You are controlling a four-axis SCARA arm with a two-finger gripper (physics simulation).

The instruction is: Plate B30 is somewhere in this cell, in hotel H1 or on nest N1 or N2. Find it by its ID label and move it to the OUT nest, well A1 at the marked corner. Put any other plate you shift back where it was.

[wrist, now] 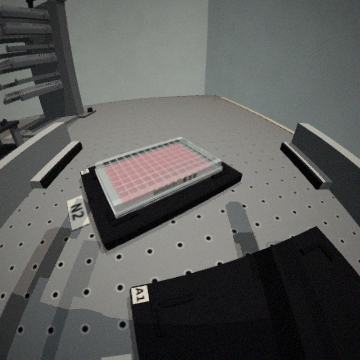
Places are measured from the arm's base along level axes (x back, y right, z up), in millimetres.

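Pixels of known places: gripper, between the fingertips: (180, 130).
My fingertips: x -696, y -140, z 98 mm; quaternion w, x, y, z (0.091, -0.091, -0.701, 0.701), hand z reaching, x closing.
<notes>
Behind a point stands the place of what it marks.
My gripper (180, 130) {x -696, y -140, z 98 mm} is open and empty, its two fingers wide apart at the left and right of the wrist view. A clear-lidded plate (160, 167) {x -687, y -192, z 38 mm} with pink wells lies flat on the black nest N2 (114, 233) {x -637, y -127, z 25 mm}, turned at an angle, beyond and below the fingers. Dark marks of an ID label show on the plate's near long side, too blurred to read. An empty black nest (200, 325) {x -684, y -50, z 25 mm}, which looks like the OUT nest, fills the lower right; its A1 tag (140, 294) {x -653, y -76, z 25 mm} is at its left corner. Its name card is cut off at the bottom edge.
The hotel (66, 60) {x -501, y -558, z 170 mm} stands at the upper left, with several plates stacked on its levels, their labels unreadable. The N2 card (77, 213) {x -595, y -166, z 15 mm} lies on the perforated table left of that nest. Walls stand behind and at the right.
</notes>
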